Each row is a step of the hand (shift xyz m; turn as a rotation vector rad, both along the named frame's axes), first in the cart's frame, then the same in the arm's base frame.
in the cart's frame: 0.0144 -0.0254 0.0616 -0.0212 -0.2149 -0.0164
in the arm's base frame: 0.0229 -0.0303 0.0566 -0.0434 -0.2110 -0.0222
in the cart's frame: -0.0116 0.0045 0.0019 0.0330 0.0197 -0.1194
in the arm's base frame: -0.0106 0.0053 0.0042 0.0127 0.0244 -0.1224
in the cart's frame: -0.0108 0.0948 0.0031 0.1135 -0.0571 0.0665
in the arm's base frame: -0.0013 0.0950 0.0094 0.1179 -0.0702 0.0417
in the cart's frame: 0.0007 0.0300 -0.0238 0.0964 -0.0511 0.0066
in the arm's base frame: -0.0008 0.0313 -0.0221 0.0909 -0.0591 -0.0137
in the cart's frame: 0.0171 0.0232 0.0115 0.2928 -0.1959 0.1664
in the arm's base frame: 0.0209 0.0210 0.0092 0.2988 -0.2291 0.1002
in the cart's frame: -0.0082 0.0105 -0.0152 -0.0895 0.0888 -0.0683
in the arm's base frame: -0.0098 0.0121 -0.0129 -0.0918 0.0999 -0.0464
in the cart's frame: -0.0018 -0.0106 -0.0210 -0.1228 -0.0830 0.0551
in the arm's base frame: -0.0065 -0.0091 -0.0208 -0.1180 -0.0760 0.0729
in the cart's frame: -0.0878 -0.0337 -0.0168 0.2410 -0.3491 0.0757
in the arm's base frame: -0.0921 -0.0253 -0.0019 0.2177 -0.3716 0.0136
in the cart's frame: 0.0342 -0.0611 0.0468 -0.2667 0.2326 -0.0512
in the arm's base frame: 0.0363 -0.0665 0.0368 -0.2491 0.2563 0.0098
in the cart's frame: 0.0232 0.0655 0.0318 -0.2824 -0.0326 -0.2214
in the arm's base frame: 0.0344 0.0613 0.0300 -0.3194 0.0044 -0.1668
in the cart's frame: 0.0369 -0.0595 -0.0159 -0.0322 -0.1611 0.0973
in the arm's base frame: 0.0278 -0.0612 -0.0252 -0.0288 -0.1637 0.0940
